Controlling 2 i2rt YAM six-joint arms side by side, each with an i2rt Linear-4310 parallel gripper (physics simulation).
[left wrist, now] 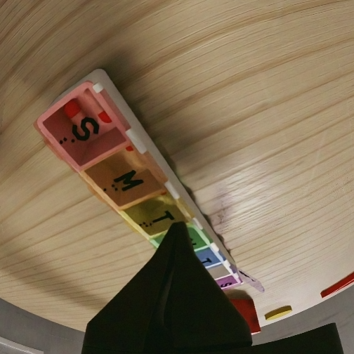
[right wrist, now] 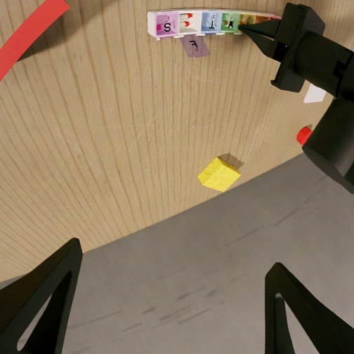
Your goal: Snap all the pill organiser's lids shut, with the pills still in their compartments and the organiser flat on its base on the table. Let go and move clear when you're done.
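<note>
The pill organiser (left wrist: 118,101) (right wrist: 151,25) stands flat on the table. The tinted lids marked S, M, T, W, T and the far S lie down over their compartments; whether each is snapped cannot be told. The purple F lid (left wrist: 252,281) (right wrist: 195,46) is open and sticks out from the organiser's long side. Red-and-white pills (right wrist: 186,19) show in its uncovered compartment. My left gripper (left wrist: 179,229) (right wrist: 240,27) is shut and empty, its tips over or at the organiser near the yellow T and green W lids; contact is unclear. My right gripper (right wrist: 179,263) is open and empty, well away from the organiser.
A yellow block (right wrist: 219,174) lies near the table edge. A curved red strip (right wrist: 31,36) is at the upper left of the right wrist view. A small red piece (right wrist: 304,135) and a white piece (right wrist: 314,94) lie near the left arm. A yellow disc (left wrist: 278,313) lies beyond the organiser's far end.
</note>
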